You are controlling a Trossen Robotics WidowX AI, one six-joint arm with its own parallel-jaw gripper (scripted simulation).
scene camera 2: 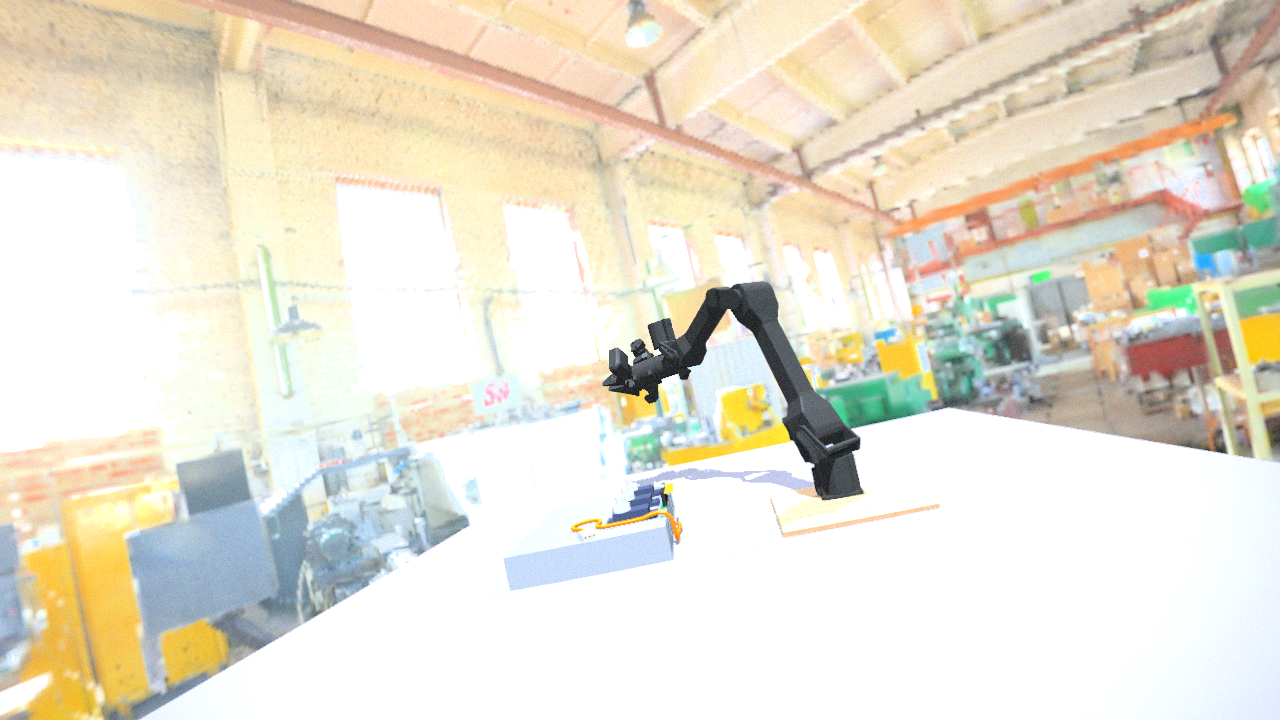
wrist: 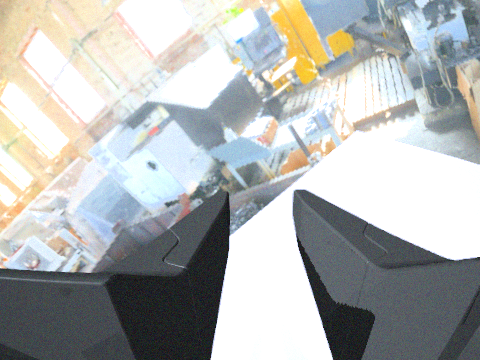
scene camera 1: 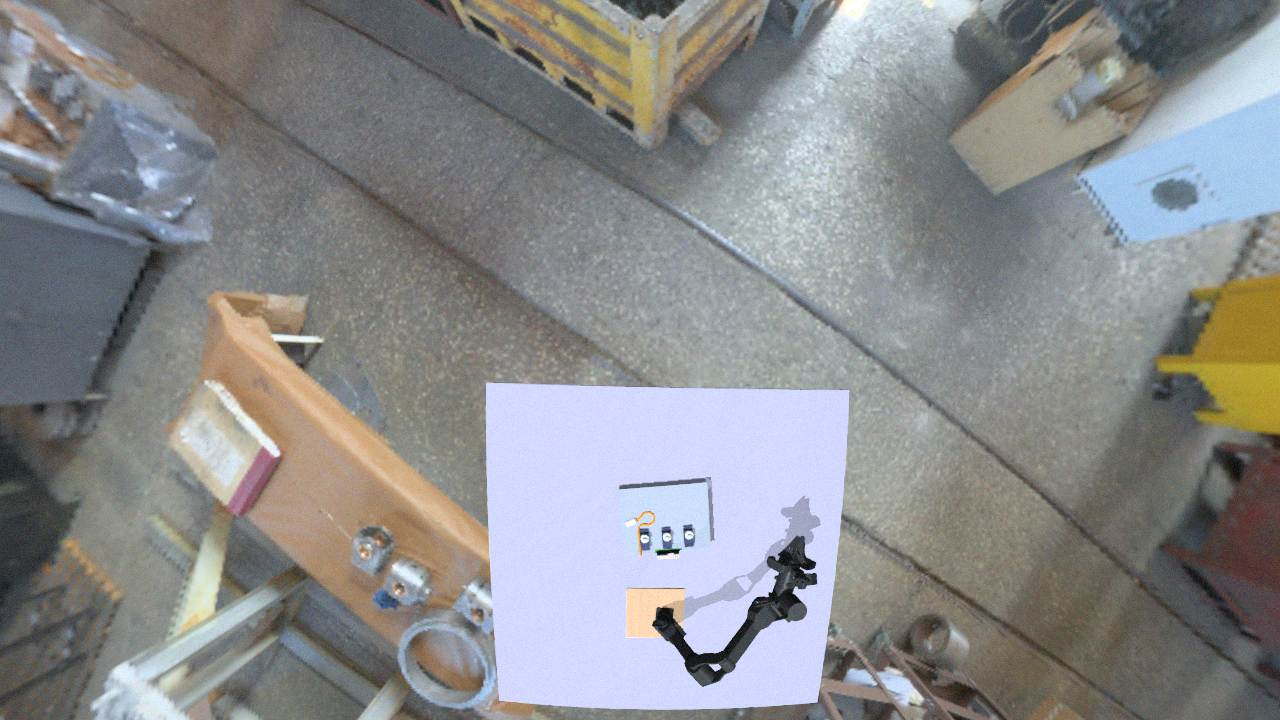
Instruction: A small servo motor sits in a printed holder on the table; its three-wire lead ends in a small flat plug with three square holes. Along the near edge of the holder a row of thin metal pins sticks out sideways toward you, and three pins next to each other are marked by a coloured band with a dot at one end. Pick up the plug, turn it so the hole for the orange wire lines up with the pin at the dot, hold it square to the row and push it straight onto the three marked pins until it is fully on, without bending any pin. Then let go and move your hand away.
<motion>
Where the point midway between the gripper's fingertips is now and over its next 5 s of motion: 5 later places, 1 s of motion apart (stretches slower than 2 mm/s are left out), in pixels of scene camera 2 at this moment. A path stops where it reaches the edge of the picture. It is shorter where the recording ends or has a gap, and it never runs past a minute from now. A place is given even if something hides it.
My gripper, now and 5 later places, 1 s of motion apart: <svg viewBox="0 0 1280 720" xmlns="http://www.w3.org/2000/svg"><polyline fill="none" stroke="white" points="605,386 575,356 588,355 555,441 580,513 586,532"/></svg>
</motion>
